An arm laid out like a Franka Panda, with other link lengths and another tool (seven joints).
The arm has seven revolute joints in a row. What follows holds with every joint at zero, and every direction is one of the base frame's. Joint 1 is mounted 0.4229 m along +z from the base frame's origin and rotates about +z. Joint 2 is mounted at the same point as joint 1 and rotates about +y. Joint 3 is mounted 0.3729 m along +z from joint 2 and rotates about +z. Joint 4 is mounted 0.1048 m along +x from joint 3 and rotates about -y. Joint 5 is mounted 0.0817 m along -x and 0.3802 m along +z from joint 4 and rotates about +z. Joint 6 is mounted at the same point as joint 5 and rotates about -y. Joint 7 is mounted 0.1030 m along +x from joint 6 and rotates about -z. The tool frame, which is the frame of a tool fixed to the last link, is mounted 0.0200 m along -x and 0.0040 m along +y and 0.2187 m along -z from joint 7; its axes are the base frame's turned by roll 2.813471, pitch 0.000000 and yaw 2.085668 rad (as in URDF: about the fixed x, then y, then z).
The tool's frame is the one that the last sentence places.
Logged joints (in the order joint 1, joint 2, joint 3, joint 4, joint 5, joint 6, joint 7), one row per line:
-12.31 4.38 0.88 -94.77 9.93 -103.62 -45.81
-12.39 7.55 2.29 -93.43 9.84 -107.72 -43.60
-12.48 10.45 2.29 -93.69 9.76 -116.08 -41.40
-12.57 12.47 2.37 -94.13 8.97 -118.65 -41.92
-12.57 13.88 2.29 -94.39 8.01 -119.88 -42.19
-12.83 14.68 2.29 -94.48 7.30 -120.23 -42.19
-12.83 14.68 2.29 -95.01 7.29 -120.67 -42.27
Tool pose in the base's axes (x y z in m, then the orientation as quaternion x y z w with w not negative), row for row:
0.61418 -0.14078 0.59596 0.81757 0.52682 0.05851 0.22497
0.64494 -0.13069 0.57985 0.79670 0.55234 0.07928 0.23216
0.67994 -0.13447 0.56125 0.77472 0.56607 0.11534 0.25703
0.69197 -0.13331 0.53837 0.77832 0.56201 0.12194 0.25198
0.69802 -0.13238 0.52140 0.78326 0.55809 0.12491 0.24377
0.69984 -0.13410 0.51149 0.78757 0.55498 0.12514 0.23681
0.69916 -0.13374 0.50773 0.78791 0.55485 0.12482 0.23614
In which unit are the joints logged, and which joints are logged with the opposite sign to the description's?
The joints are logged in degrees. Opposite sign: joint 5, joint 6, joint 7.
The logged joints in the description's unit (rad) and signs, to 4 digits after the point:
-0.2149 0.0764 0.0154 -1.6540 -0.1733 1.8085 0.7995
-0.2162 0.1318 0.0400 -1.6307 -0.1717 1.8801 0.7610
-0.2178 0.1824 0.0400 -1.6352 -0.1703 2.0260 0.7226
-0.2194 0.2176 0.0414 -1.6429 -0.1566 2.0708 0.7316
-0.2194 0.2423 0.0400 -1.6474 -0.1398 2.0923 0.7364
-0.2239 0.2562 0.0400 -1.6490 -0.1274 2.0984 0.7364
-0.2239 0.2562 0.0400 -1.6582 -0.1272 2.1061 0.7378

